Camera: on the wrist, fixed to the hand. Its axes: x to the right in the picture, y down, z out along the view.
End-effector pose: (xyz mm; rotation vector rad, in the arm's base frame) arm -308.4 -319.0 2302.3 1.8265 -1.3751 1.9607
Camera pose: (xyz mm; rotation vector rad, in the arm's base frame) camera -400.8 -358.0 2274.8 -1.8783 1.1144 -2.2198
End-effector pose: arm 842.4 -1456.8 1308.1 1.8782 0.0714 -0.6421
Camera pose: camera 905.9 -1467.2 1389.9 2.1550 -0.0002 -0.6642
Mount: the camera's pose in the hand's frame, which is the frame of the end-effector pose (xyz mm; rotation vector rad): 18.9 95.4 -37.0 0.2803 0.0202 -0.0062
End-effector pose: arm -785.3 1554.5 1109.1 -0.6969 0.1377 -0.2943
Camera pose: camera -754.5 1595.4 1018.5 -0.4167 0.1108 -0.3194
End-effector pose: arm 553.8 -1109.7 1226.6 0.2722 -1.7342 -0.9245
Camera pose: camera 604.3 -1073.6 1310.1 0.4683 -1.8443 -0.6788
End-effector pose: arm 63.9 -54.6 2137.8 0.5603 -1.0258 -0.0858
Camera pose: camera 86.5 35.9 2183.9 0.8174 -1.0232 0.0594
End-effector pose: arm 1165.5 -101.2 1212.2 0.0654 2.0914 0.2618
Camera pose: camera 1118.4 -11.2 1234.6 0.2246 2.1355 -0.0362
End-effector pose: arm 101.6 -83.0 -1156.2 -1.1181 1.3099 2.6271
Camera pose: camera 81.2 -176.6 -1115.7 -1.1039 1.6115 2.3359
